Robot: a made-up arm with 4 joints.
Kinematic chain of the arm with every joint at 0, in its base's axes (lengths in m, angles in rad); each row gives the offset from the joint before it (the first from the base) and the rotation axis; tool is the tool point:
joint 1: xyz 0 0 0.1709 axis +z
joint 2: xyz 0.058 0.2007 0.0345 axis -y
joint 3: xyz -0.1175 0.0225 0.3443 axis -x
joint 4: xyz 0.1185 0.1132 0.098 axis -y
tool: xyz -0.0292 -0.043 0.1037
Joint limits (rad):
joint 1: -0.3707..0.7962
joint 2: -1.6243..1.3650
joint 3: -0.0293..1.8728
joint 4: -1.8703..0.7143
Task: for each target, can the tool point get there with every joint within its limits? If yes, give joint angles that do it. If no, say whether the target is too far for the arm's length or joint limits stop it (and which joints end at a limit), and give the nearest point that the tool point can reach.
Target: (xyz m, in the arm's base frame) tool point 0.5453 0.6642 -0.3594
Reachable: no: too far | nearest point 0.3935 0.4792 0.0836 | short by 0.504 m
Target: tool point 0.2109 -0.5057 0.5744
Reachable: no: joint limits stop it (at a limit: joint 1, joint 3) | nearest point 0.4727 0.1260 0.5918 | short by 0.684 m
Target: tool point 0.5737 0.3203 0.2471
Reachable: yes | joints -0.0530 -1.3561 0.3354 -0.9141
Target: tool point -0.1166 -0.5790 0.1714
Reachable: no: joint limits stop it (at a limit: joint 1, joint 2, joint 3) | nearest point -0.5259 -0.1247 0.2252 | short by 0.614 m
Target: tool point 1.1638 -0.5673 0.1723
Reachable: no: too far | nearest point 0.6725 0.0469 0.1906 | short by 0.787 m
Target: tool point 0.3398 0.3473 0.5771
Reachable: yes | joints -0.2702 -0.5194 0.9187 0.0271
